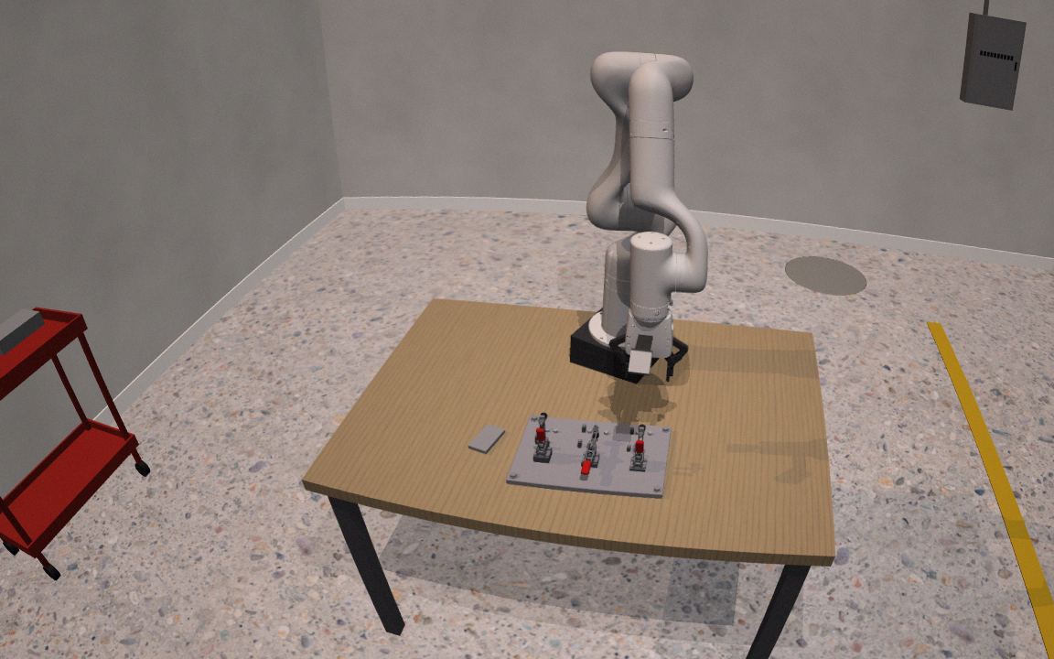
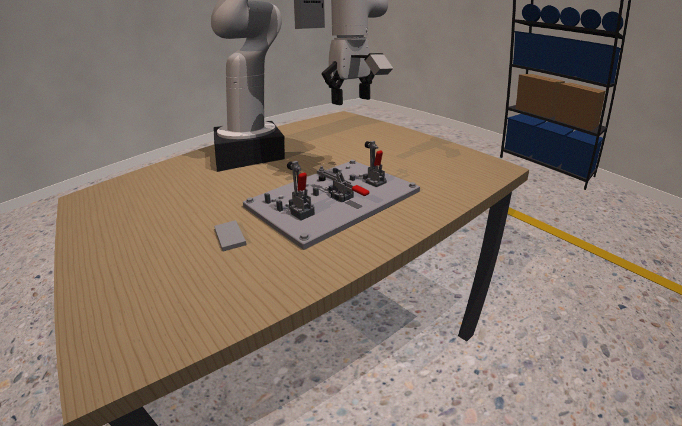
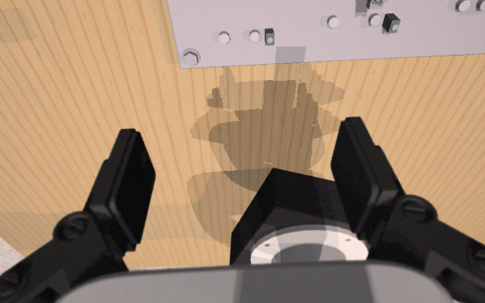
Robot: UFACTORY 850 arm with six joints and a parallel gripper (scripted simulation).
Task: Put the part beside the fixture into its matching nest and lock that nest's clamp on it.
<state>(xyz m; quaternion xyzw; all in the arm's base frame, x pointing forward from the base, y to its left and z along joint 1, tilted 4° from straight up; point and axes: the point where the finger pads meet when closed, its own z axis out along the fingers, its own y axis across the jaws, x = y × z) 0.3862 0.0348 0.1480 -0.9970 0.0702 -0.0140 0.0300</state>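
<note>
The flat grey part lies 2 cm behind my hand, 37 cm to the right of it and 21 cm below it. The rest, counted from my hand: grey fixture plate (4 cm ahead, 12 cm to the right, 21 cm below).
</note>
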